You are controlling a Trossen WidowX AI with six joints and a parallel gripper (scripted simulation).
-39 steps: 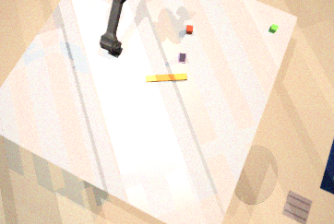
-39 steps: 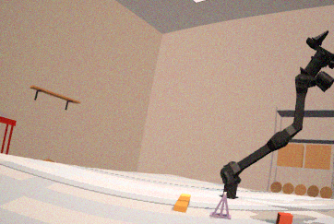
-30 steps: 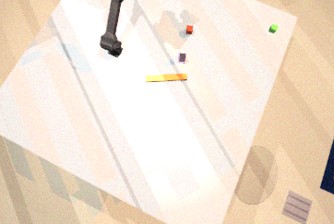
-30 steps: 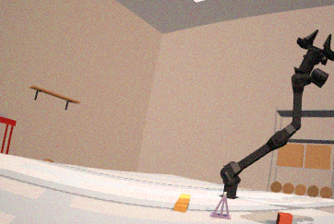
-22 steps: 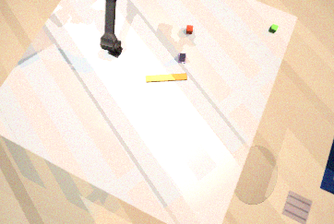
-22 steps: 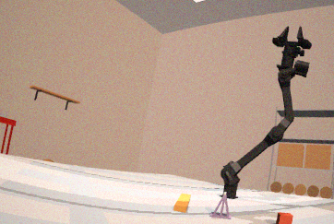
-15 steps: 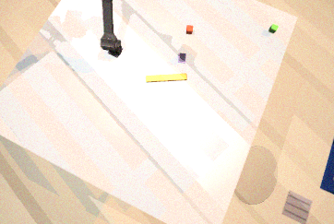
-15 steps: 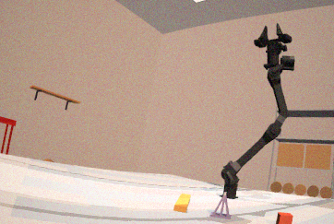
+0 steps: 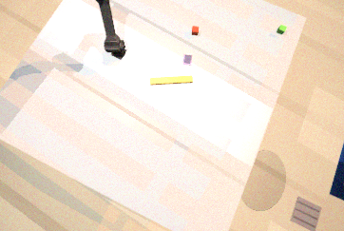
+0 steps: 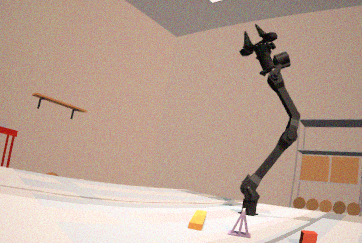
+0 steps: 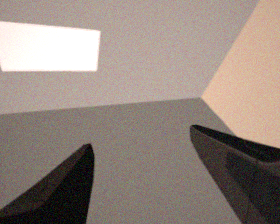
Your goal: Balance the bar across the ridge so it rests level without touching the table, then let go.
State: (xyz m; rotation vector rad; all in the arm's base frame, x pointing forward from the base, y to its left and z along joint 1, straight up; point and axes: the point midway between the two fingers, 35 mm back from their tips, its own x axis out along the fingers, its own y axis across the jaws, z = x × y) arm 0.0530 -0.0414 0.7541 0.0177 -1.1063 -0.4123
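The orange bar is 260 mm ahead of my gripper tip, 30 mm to the left of it and 780 mm below it. Round my gripper tip: red block: 250 mm ahead, 340 mm to the left, 770 mm below; then green cube: 670 mm ahead, 550 mm to the left, 770 mm below.
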